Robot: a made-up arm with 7 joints.
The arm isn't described. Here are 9 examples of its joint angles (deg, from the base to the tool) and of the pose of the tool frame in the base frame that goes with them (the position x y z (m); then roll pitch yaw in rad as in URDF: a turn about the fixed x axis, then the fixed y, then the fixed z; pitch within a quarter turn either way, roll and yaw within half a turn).
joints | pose
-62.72 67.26 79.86 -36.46 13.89 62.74 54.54 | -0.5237 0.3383 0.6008 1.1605 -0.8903 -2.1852
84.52 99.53 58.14 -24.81 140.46 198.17 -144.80 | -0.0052 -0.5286 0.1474 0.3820 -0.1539 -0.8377
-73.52 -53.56 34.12 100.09 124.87 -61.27 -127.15 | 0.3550 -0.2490 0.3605 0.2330 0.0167 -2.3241
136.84 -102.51 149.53 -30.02 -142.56 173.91 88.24 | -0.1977 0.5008 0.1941 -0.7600 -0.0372 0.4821
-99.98 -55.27 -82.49 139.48 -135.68 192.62 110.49 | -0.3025 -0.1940 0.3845 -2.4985 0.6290 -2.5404
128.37 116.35 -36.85 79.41 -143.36 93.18 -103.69 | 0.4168 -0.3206 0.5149 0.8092 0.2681 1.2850
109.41 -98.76 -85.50 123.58 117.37 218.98 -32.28 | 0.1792 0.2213 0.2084 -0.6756 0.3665 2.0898
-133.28 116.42 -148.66 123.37 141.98 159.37 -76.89 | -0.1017 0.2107 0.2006 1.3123 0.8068 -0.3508
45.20 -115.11 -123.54 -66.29 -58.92 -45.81 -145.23 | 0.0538 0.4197 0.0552 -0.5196 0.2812 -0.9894
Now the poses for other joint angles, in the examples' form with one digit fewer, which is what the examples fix.
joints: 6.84 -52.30 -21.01 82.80 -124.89 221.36 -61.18
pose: 0.533 -0.032 0.461 1.612 -0.079 -2.367
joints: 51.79 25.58 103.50 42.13 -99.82 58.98 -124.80
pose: -0.355 -0.273 0.894 -0.528 0.421 1.454
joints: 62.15 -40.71 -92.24 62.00 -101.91 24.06 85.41
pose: 0.543 0.215 0.776 0.012 -0.535 1.543
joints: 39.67 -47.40 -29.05 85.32 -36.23 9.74 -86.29
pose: 0.598 0.145 0.406 -2.359 0.848 2.400
